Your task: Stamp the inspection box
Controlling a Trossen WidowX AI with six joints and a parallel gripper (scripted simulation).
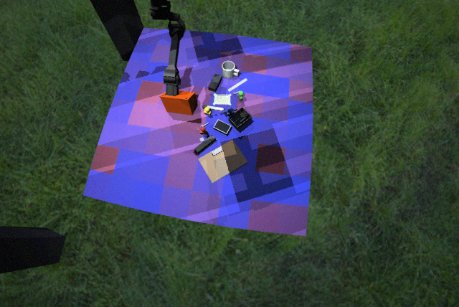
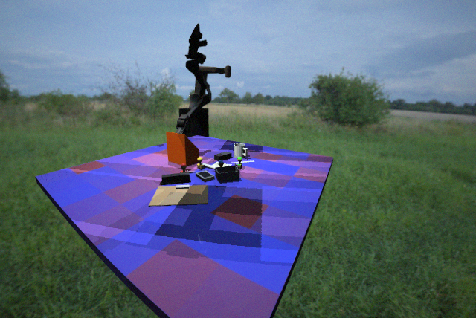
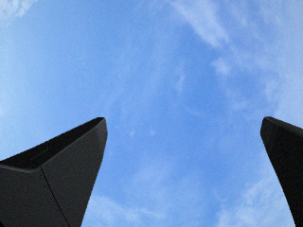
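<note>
Right now my gripper tip is 84 cm above the green-knob stamp, 38 cm short of it and 4 cm to the left of it. From my gripper tip the other things lie so: mug (82 cm below, 28 cm ahead, 12 cm to the left); then white card (86 cm below, 27 cm ahead, 8 cm to the right); then yellow-knob stamp (84 cm below, 21 cm ahead, 19 cm to the right).
</note>
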